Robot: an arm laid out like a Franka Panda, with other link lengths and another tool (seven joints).
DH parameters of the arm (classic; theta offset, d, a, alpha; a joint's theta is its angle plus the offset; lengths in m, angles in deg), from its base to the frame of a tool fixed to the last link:
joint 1: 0 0.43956 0 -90
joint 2: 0 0 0 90
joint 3: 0 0.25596 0.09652 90
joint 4: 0 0 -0.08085 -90
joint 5: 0 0.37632 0 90
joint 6: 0 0 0.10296 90
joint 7: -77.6 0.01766 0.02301 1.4
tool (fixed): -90 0.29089 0 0
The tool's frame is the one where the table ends.
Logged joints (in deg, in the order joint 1, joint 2, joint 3, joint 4, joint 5, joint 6, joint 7), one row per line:
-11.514 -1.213 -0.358 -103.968 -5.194 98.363 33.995
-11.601 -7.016 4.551 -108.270 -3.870 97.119 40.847
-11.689 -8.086 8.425 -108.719 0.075 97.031 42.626
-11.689 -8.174 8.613 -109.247 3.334 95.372 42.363
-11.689 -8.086 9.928 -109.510 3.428 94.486 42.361
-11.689 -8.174 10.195 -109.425 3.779 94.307 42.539
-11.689 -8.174 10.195 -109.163 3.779 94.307 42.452
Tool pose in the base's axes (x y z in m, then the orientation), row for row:
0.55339 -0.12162 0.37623 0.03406 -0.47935 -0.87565 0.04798
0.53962 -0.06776 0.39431 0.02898 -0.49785 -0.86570 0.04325
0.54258 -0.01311 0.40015 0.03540 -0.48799 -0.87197 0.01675
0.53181 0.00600 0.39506 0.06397 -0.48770 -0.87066 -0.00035
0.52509 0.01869 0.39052 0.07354 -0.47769 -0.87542 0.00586
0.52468 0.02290 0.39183 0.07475 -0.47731 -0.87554 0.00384
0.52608 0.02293 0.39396 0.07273 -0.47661 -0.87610 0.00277
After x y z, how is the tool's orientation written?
As a quaternion, w x y z.
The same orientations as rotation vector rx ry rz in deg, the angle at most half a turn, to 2 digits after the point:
-84.46 -154.29 8.45
-88.00 -153.01 7.64
-85.91 -153.51 2.95
-84.38 -150.64 -0.06
-82.18 -150.60 1.01
-82.05 -150.51 0.66
-82.03 -150.79 0.48

